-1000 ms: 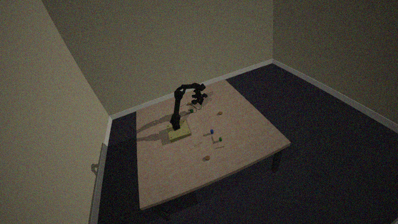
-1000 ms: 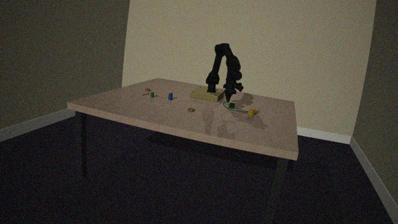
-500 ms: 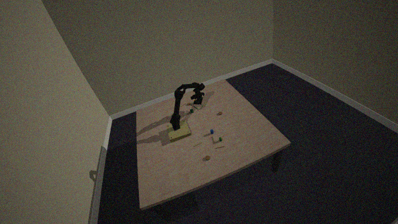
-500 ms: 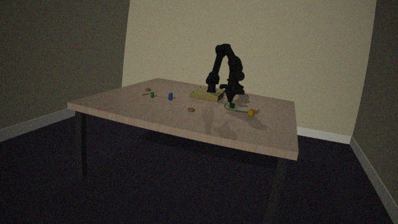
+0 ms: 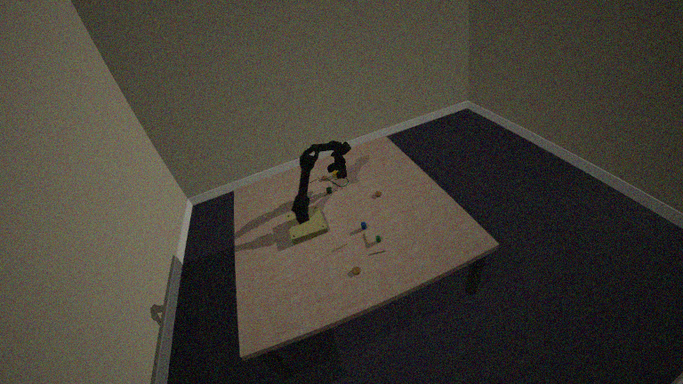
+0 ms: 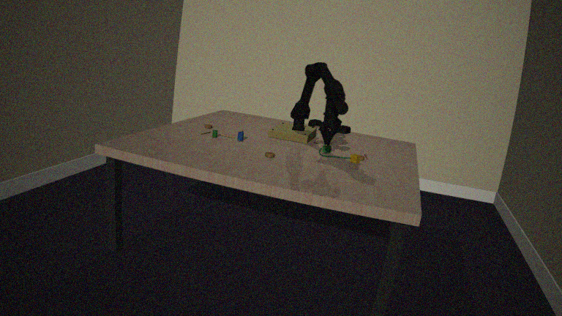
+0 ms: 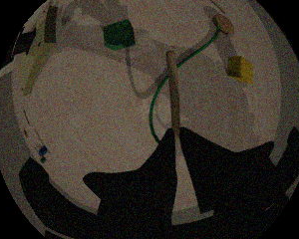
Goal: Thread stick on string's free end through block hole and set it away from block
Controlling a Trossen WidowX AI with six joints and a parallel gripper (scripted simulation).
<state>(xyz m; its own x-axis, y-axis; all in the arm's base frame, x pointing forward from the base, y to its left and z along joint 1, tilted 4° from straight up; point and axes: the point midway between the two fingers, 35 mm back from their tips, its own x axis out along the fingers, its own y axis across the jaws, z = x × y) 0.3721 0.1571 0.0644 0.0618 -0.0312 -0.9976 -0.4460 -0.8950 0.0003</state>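
Now: the green block 120 mm behind my gripper tip, 10 mm to the left of it and 40 mm below it. The rest, counted from my gripper tip: yellow block: 140 mm to the left, 40 mm below; blue cylinder: 110 mm behind, 410 mm to the right, 40 mm below; green cylinder: 100 mm behind, 540 mm to the right, 40 mm below.
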